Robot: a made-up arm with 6 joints. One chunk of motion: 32 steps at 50 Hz.
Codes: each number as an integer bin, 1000 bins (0 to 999) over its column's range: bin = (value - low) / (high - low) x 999, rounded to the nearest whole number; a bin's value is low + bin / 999 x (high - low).
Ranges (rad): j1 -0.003..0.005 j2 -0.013..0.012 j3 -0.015..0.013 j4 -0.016..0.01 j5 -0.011..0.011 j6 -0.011..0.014
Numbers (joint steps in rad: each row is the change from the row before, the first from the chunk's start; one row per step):
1: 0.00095 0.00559 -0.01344 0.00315 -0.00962 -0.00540
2: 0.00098 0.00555 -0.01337 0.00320 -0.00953 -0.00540
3: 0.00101 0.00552 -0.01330 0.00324 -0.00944 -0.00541
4: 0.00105 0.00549 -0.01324 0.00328 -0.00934 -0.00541
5: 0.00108 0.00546 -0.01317 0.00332 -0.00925 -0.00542
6: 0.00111 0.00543 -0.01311 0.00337 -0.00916 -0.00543
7: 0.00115 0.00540 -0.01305 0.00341 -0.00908 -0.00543
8: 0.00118 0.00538 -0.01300 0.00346 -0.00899 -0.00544
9: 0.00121 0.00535 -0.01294 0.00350 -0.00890 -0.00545
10: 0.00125 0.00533 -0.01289 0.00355 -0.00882 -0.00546
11: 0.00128 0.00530 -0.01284 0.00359 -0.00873 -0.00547
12: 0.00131 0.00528 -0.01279 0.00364 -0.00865 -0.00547
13: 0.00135 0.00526 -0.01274 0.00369 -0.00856 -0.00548
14: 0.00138 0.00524 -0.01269 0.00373 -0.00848 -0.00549
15: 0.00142 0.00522 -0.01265 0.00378 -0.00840 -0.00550
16: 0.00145 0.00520 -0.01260 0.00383 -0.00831 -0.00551
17: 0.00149 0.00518 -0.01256 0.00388 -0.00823 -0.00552
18: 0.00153 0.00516 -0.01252 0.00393 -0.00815 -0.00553
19: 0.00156 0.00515 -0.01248 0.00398 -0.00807 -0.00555
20: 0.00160 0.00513 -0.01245 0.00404 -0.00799 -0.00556
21: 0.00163 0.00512 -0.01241 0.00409 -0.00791 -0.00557
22: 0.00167 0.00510 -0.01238 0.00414 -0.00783 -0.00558
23: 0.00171 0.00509 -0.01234 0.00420 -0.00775 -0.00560
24: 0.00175 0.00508 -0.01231 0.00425 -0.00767 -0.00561
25: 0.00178 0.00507 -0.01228 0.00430 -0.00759 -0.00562
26: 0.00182 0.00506 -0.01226 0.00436 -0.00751 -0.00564
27: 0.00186 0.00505 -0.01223 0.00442 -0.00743 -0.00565
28: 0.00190 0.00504 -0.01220 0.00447 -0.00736 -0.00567
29: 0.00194 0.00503 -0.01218 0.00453 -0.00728 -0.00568
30: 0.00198 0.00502 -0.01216 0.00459 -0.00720 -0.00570
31: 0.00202 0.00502 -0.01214 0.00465 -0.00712 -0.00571
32: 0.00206 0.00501 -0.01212 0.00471 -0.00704 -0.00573
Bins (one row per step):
1: 493 743 56 736 63 224
2: 497 741 58 738 67 224
3: 501 740 61 739 71 223
4: 506 739 63 741 75 223
5: 509 738 65 742 79 223
6: 513 736 67 744 84 223
7: 518 735 70 746 87 223
8: 522 734 71 748 91 222
9: 526 733 73 749 95 222
10: 531 732 75 751 99 221
11: 534 731 77 753 103 221
12: 538 730 79 755 107 221
13: 543 730 81 757 111 221
14: 547 729 82 758 114 220
15: 552 728 84 760 118 220
16: 556 727 86 762 122 219
17: 561 726 87 764 126 219
18: 566 726 88 766 129 219
19: 569 725 90 768 133 218
20: 574 724 91 770 137 217
21: 578 724 92 772 140 217
22: 583 723 93 774 144 217
23: 588 723 95 776 148 216
24: 593 722 96 778 151 215
25: 597 722 97 780 155 215
26: 602 722 98 782 158 214
27: 607 721 99 785 162 214
28: 612 721 100 787 165 213
29: 617 720 101 789 169 213
30: 622 720 101 791 173 212
31: 627 720 102 793 176 211
32: 632 720 103 796 180 211

